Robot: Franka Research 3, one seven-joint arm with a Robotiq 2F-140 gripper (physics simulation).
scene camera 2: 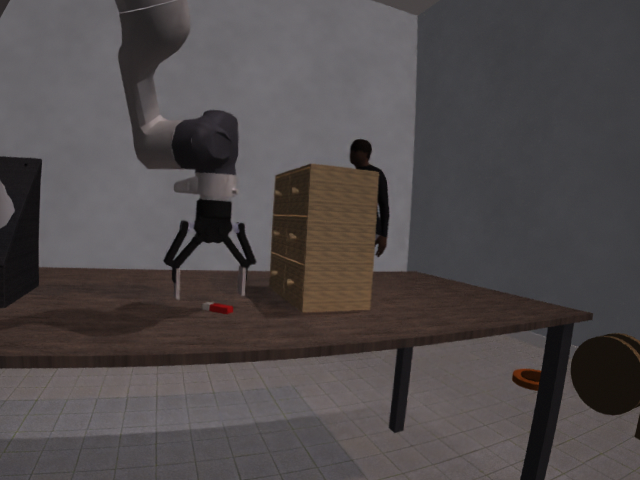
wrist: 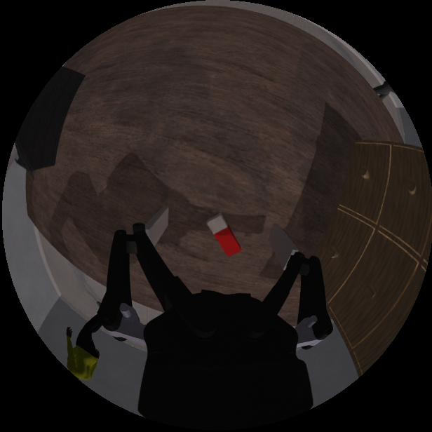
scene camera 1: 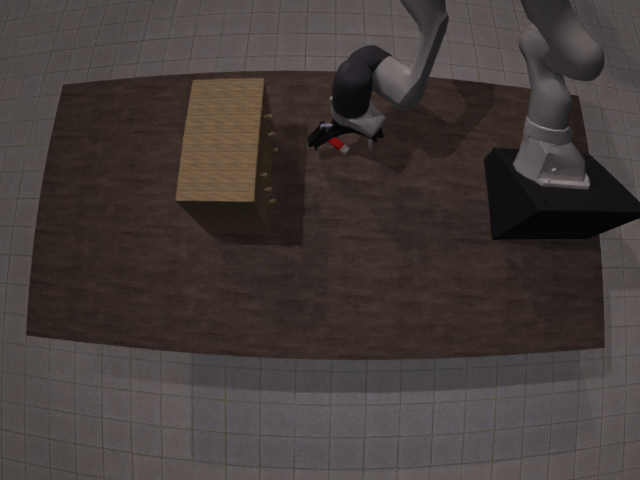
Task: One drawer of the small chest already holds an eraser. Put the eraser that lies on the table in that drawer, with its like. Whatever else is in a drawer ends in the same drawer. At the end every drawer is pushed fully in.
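A red eraser with a white end (scene camera 1: pixel 338 144) (scene camera 2: pixel 218 308) (wrist: pixel 225 236) lies flat on the table (scene camera 1: pixel 413 289) (scene camera 2: pixel 439 320) (wrist: pixel 210 75). My gripper (scene camera 1: pixel 344 148) (scene camera 2: pixel 210 297) (wrist: pixel 220 224) is open and points down, a little above the table. In the wrist view the eraser lies between the two spread fingertips, touching neither. The wooden chest (scene camera 1: pixel 222 139) (scene camera 2: pixel 338 237) (wrist: pixel 370 225) stands on the table with its knobbed front toward the gripper. Its drawers look shut, and their contents are hidden.
The black robot base block (scene camera 1: pixel 558 222) (scene camera 2: pixel 20 227) (wrist: pixel 52 120) stands at the far side of the table from the chest. The chest's small knobs stick out toward the gripper. A person (scene camera 2: pixel 382 201) stands behind the chest, beyond the table.
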